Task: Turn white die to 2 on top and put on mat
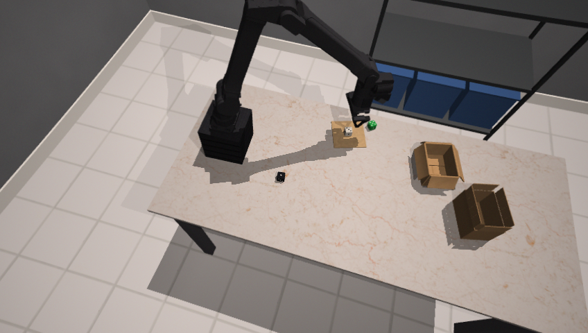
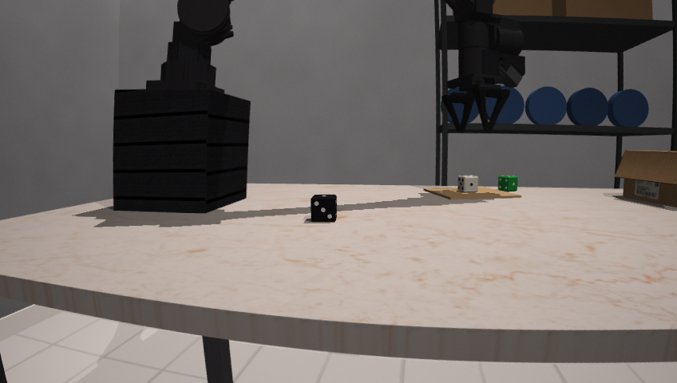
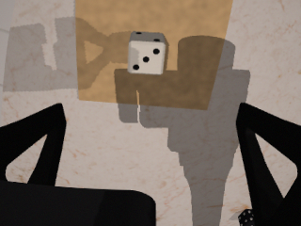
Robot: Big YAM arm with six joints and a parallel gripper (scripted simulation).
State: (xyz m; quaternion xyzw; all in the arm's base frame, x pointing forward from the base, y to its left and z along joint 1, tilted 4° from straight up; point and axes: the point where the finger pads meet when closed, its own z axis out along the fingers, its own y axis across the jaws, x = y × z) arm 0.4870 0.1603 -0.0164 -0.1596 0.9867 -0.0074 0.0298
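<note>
My hand is 13 cm above the mat. Round my hand: black die: 27 cm to the right, 25 cm behind, 11 cm below; green die: 11 cm below, 9 cm ahead, 6 cm to the left.
</note>
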